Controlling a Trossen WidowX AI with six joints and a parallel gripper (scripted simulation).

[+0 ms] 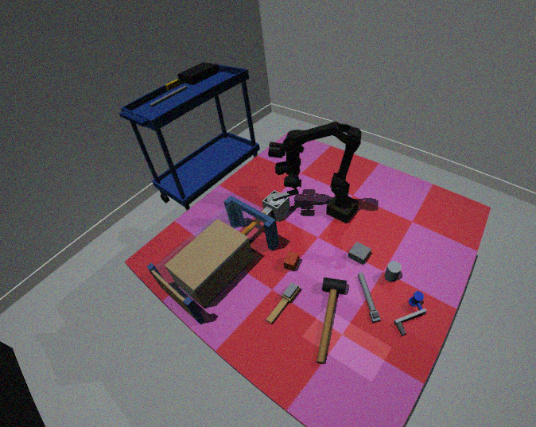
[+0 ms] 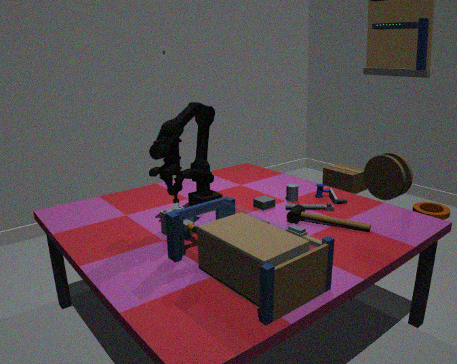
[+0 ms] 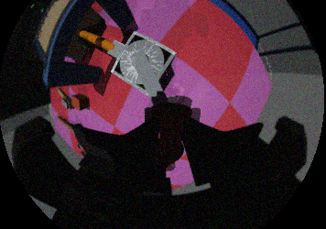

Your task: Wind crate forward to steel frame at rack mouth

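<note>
My gripper tip is now 3 cm short of the red-knobbed winch handle, 3 cm above it and 1 cm to the left of it. Round my gripper tip: frame (24 cm ahead, 4 cm to the right, 2 cm below); then red knob (1 cm to the left, 1 cm behind); then grey winch (10 cm below, 7 cm ahead, 5 cm to the right).
</note>
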